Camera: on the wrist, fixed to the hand. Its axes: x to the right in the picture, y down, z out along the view.
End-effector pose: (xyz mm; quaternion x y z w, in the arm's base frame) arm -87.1 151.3 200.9 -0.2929 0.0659 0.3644 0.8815
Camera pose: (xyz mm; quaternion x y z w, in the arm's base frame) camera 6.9 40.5 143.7 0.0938 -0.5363 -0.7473 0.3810
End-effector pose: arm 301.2 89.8 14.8 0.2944 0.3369 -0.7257 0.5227
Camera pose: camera 209.1 195.5 -54.0 0.5214 -0.0809 0.6047 0.5966
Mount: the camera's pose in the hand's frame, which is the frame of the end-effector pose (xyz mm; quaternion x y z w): 20.2 -99.6 -118.6 0.0481 -0.3131 -0.9485 0.0007
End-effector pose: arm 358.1 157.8 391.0 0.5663 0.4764 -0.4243 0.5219
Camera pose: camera 262.0 277.9 363.9 0.5592 -0.3536 0.6955 0.2802
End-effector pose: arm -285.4 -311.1 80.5 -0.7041 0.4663 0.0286 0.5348
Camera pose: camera -259.9 -416.9 192.5 -0.4081 -0.8336 -0.3092 0.2074
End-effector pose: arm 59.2 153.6 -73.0 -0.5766 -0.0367 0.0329 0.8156
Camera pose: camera 92.0 11.1 -18.1 0.0839 -0.8007 -0.5912 0.0480
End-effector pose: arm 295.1 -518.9 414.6 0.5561 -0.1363 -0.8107 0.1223
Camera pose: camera 394.2 -443.1 320.7 0.1183 -0.4501 0.2841 0.8383
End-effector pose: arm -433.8 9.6 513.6 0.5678 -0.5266 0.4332 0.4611
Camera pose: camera -333.8 123.8 550.3 0.6577 0.4147 -0.5895 0.2190
